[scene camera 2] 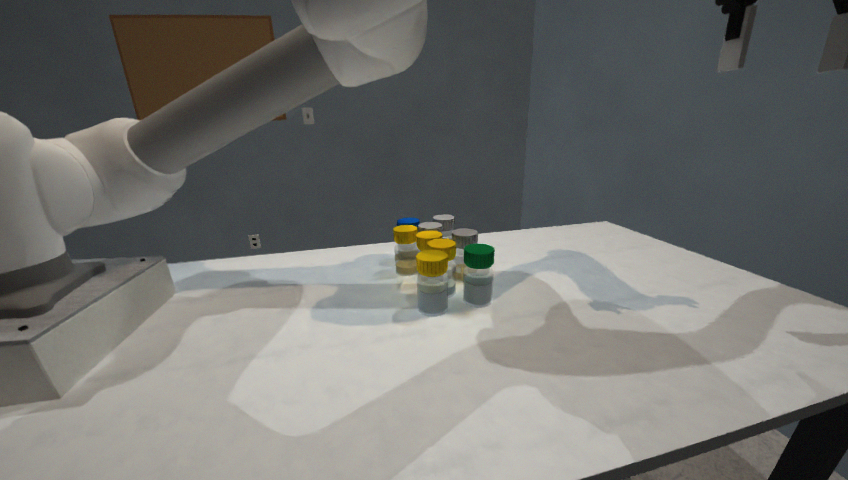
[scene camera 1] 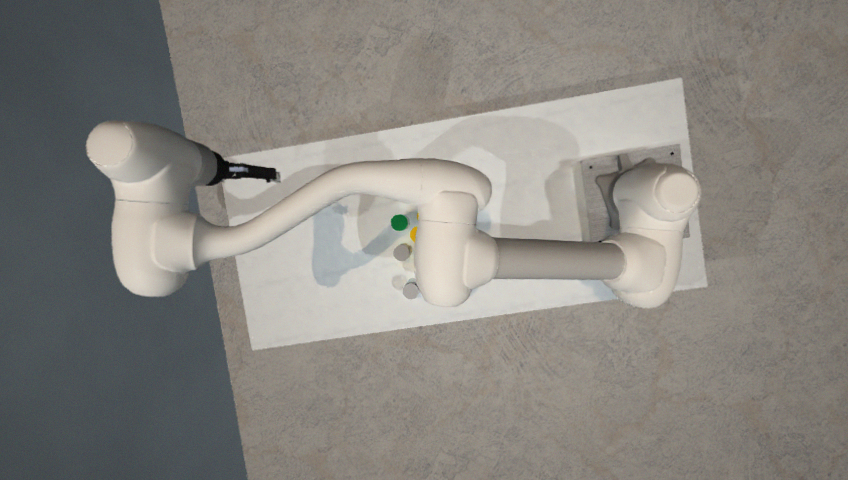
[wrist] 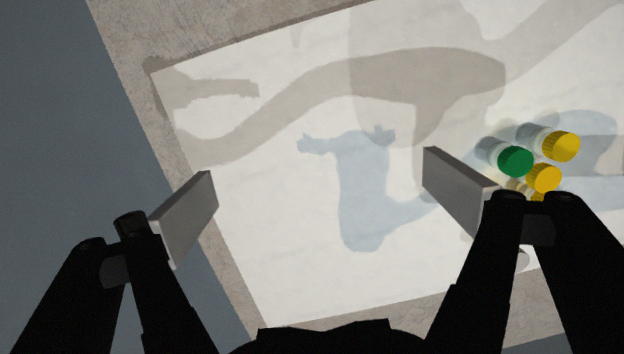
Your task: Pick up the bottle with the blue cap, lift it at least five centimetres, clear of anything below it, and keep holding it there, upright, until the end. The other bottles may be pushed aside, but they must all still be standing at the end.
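Places are measured from the arm's base along level axes (x ahead, y left, z up), in millimetres.
Where they show: gripper, fingertip midpoint: (scene camera 2: 782, 70) (wrist: 317, 177); arm's base at its link origin: (scene camera 2: 7, 296).
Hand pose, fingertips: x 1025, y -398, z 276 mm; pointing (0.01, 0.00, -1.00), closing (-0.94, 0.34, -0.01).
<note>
Things, the pixels of their top centre, and the offset from my fingertips. "*": a spot on its surface instead. Level surfaces: height alone.
- bottle with the blue cap, surface spot: (scene camera 2: 408, 221) * 346 mm back, 465 mm left, 269 mm down
- yellow-capped bottle at its top centre: (scene camera 2: 405, 228) 371 mm back, 415 mm left, 269 mm down
- green-capped bottle at its top centre: (scene camera 2: 479, 248) (wrist: 519, 163) (scene camera 1: 398, 222) 295 mm back, 233 mm left, 269 mm down
- white table at its surface level: 374 mm down
The bottle with the blue cap (scene camera 2: 408, 221) stands at the back left of the bottle group in scene camera 2. A yellow-capped bottle (scene camera 2: 405, 234) in front hides most of its body. The blue cap does not show in scene camera 1, where the arm covers part of the group, or in the wrist view. My gripper (scene camera 1: 276, 175) (scene camera 2: 782, 56) (wrist: 317, 177) is open and empty. It is high above the table, well to the side of the bottles, towards the table's far end from the robot base.
A green-capped bottle (scene camera 1: 399, 222) (scene camera 2: 479, 256) (wrist: 515, 161), several yellow-capped ones and grey-capped ones stand upright, close together, on the white table (scene camera 1: 285, 321) (scene camera 2: 297, 380) (wrist: 280, 280). The arm (scene camera 1: 380, 178) passes above the group. The base block (scene camera 2: 113, 339) stands at the other end.
</note>
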